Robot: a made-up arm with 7 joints.
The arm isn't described. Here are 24 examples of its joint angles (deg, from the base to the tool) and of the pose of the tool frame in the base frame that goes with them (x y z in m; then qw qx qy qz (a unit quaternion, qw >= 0)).
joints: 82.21 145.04 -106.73 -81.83 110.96 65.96 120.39
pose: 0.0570 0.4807 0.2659 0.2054 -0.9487 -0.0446 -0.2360
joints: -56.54 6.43 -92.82 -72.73 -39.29 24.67 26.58
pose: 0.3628 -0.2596 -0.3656 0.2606 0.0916 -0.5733 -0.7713
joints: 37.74 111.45 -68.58 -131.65 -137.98 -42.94 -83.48
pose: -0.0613 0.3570 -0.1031 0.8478 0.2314 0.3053 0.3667
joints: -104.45 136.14 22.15 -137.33 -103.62 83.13 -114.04
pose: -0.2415 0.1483 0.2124 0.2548 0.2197 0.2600 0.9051
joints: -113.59 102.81 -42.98 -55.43 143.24 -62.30 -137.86
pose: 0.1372 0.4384 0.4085 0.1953 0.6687 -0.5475 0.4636
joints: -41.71 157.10 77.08 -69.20 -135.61 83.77 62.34
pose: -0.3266 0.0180 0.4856 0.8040 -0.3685 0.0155 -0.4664
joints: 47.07 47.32 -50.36 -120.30 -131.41 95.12 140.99
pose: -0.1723 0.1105 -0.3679 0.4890 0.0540 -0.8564 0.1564
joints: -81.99 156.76 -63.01 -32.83 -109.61 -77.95 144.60
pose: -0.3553 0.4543 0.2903 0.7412 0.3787 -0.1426 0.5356
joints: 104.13 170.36 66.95 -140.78 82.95 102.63 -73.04
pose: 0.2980 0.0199 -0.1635 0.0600 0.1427 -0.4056 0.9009
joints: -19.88 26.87 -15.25 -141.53 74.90 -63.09 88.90
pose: 0.2816 0.0415 -0.1813 0.2305 0.9589 0.1409 -0.0872
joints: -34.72 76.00 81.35 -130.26 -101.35 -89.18 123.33
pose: 0.0138 0.3420 0.1700 0.3626 0.5482 -0.6704 -0.3444
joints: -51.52 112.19 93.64 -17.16 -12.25 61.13 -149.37
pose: -0.0917 0.5827 0.2821 0.7345 0.6154 -0.0550 -0.2807
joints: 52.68 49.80 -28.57 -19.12 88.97 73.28 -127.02
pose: -0.4132 0.4084 -0.2991 0.7678 -0.4745 0.3474 -0.2541
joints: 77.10 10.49 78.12 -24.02 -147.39 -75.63 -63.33
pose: -0.6295 0.0619 -0.1566 0.6345 -0.3574 -0.1172 -0.6752
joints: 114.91 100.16 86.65 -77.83 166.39 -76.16 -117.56
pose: 0.1504 0.5333 0.1018 0.4464 0.8569 -0.2257 0.1249
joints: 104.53 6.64 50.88 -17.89 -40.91 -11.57 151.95
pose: -0.6399 -0.1124 0.0724 0.0142 0.6638 -0.0512 0.7460
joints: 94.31 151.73 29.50 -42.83 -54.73 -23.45 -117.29
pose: 0.4583 0.4367 -0.0460 0.7690 0.1585 -0.3400 0.5175
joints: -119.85 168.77 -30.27 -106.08 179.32 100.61 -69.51
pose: -0.3431 0.2739 0.1785 0.4458 0.1814 -0.5901 -0.6482
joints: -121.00 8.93 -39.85 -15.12 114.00 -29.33 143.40
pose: 0.5060 -0.2931 0.2933 0.0295 0.9024 -0.2524 -0.3480
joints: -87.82 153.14 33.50 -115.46 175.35 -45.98 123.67
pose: -0.3380 0.0685 0.2723 0.2126 -0.9166 0.0023 -0.3385
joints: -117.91 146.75 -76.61 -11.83 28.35 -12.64 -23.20
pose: -0.3050 0.5759 0.0564 0.4583 0.7974 -0.2170 0.3273
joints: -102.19 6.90 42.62 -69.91 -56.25 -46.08 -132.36
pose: 0.5008 -0.0587 0.2942 0.1222 -0.9754 0.1057 -0.1500
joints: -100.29 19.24 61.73 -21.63 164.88 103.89 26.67
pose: 0.6260 0.0230 0.1834 0.1458 0.8969 -0.1472 0.3908
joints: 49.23 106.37 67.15 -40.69 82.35 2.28 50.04
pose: 0.1360 0.5750 0.2391 0.3726 0.0380 -0.8340 0.4051
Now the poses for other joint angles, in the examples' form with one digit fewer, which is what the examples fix.
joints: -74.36 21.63 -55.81 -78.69 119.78 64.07 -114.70
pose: 0.523 -0.194 -0.063 0.030 -0.249 -0.411 -0.876
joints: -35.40 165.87 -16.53 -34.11 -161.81 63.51 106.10
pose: -0.168 0.197 0.590 0.296 -0.802 -0.288 0.432
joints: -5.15 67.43 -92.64 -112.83 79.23 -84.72 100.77
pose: 0.027 0.232 -0.384 0.280 -0.732 -0.137 0.606
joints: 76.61 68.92 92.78 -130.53 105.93 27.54 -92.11
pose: -0.020 0.355 0.137 0.500 0.467 -0.416 -0.600
